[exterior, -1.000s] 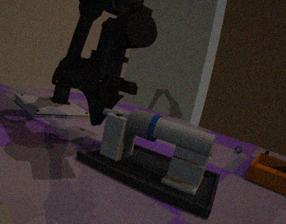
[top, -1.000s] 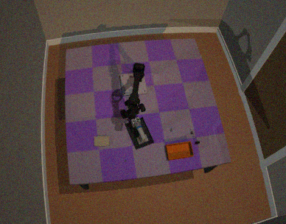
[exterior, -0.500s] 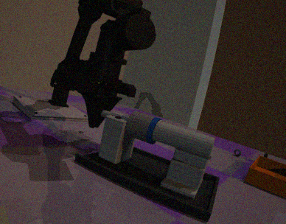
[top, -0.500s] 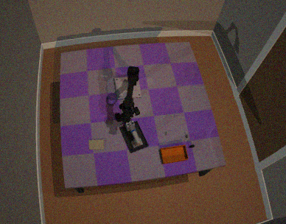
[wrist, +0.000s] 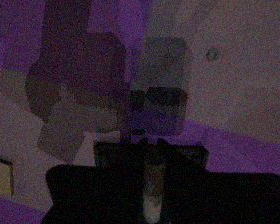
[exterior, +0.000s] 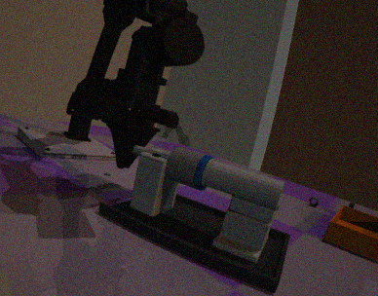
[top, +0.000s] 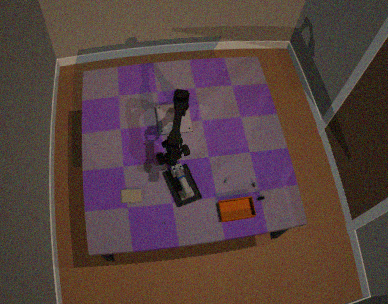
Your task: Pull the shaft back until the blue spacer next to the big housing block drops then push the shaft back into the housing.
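My gripper tip is now 6 cm short of the shaft, 3 cm to the right of it and 3 cm below it. Round my gripper tip: beige card (22 cm ahead, 23 cm to the right, 4 cm below); then orange tray (26 cm ahead, 38 cm to the left, 4 cm below); then blue spacer (12 cm ahead, 6 cm to the left, 3 cm above).
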